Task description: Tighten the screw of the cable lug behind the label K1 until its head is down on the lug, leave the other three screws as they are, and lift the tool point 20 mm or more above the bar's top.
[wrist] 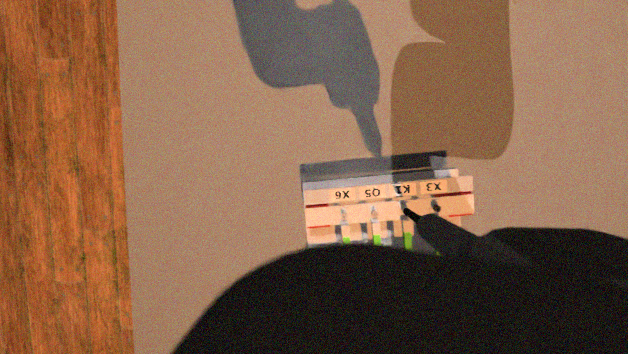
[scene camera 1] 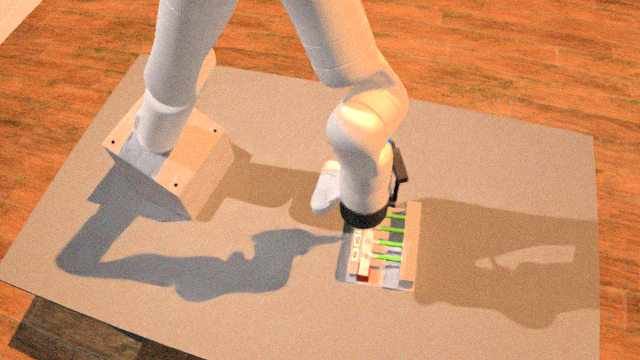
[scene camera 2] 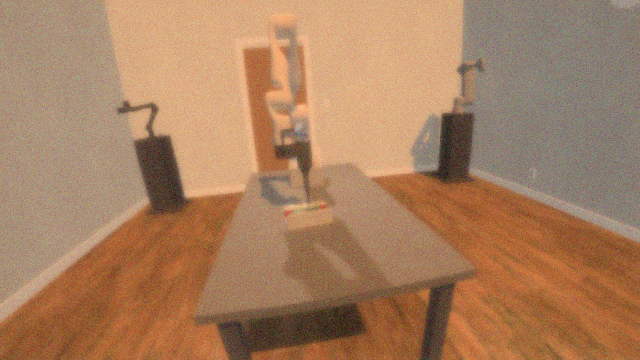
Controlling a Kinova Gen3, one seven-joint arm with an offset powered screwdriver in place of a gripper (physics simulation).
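Where they show: hand, its tool point: (wrist: 404,210) (scene camera 2: 308,204); arm's base, origin of its link: (scene camera 1: 158,132).
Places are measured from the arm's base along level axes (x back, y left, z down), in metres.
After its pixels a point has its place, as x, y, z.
My gripper, a dark powered screwdriver (scene camera 2: 308,200) @[-0.479, 0.015, 0.106] (wrist: 405,210) @[-0.474, 0.011, 0.117], points down with its thin tip at the screw place behind the label K1 (wrist: 403,189) @[-0.454, 0.010, 0.130]. Contact and the K1 screw's head height cannot be told; the tip covers part of it. It has no fingers. In scene camera 1 the wrist hides the tip. The pale bar (scene camera 1: 363,265) @[-0.492, -0.069, 0.130] (wrist: 320,214) @[-0.492, -0.073, 0.130] has red ends in scene camera 1. In the wrist view the screws behind X6 (wrist: 343,214) @[-0.487, -0.049, 0.123], Q5 (wrist: 374,213) @[-0.483, -0.017, 0.125] and X3 (wrist: 436,206) @[-0.467, 0.044, 0.122] show as small upright shapes. A green cable (wrist: 408,241) @[-0.507, 0.021, 0.123] runs from the K1 lug.
A pale upright board (scene camera 1: 412,245) @[-0.571, 0.005, 0.124] (scene camera 2: 310,218) @[-0.579, 0.021, 0.143] stands along the cable side of the fixture. The arm's base block (scene camera 1: 200,137) @[-0.068, 0.045, 0.043] stands on the grey-brown table (scene camera 1: 500,165) @[-0.712, 0.305, 0.172] (scene camera 2: 240,280) @[-0.888, -0.183, 0.172]. Dark pedestals (scene camera 2: 160,172) (scene camera 2: 455,145) with small arms stand beyond the table.
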